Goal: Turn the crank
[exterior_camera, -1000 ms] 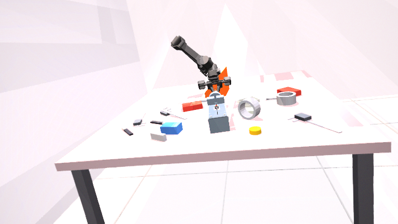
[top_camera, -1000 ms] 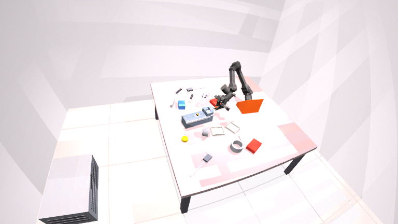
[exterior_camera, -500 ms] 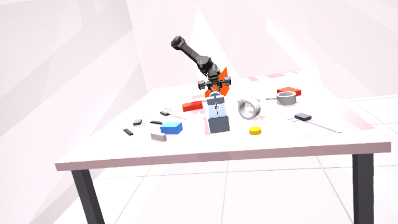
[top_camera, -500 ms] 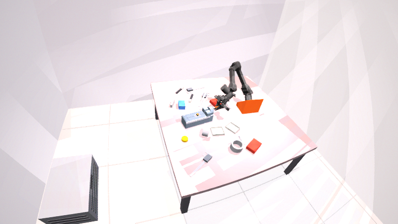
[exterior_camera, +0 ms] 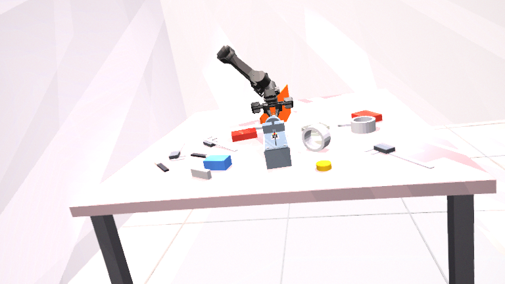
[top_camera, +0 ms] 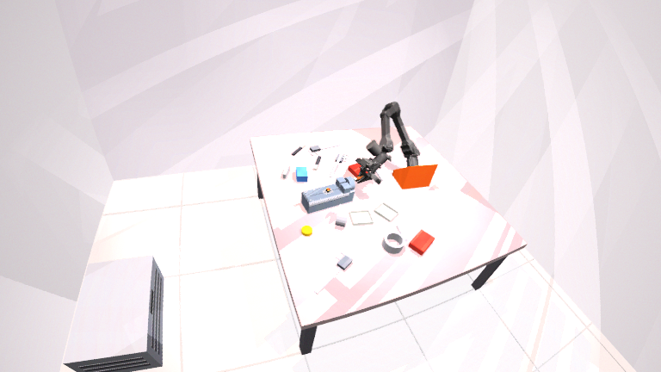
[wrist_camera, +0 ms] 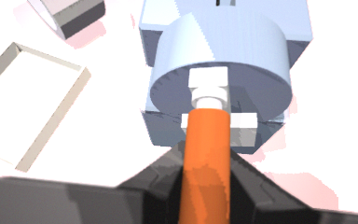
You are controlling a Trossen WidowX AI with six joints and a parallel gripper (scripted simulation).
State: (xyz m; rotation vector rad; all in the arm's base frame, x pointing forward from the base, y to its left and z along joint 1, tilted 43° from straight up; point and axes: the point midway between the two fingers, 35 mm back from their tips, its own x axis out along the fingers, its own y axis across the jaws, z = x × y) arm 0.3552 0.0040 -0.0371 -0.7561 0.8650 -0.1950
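Right now the orange handle is 3 cm above my gripper tip and 2 cm behind it. From my gripper tip the other things lie so: red pointer (16 cm ahead, 2 cm to the left, 1 cm below); then yellow disc (32 cm ahead, 19 cm to the left, 8 cm below); then blue block (24 cm ahead, 21 cm to the right, 7 cm below).
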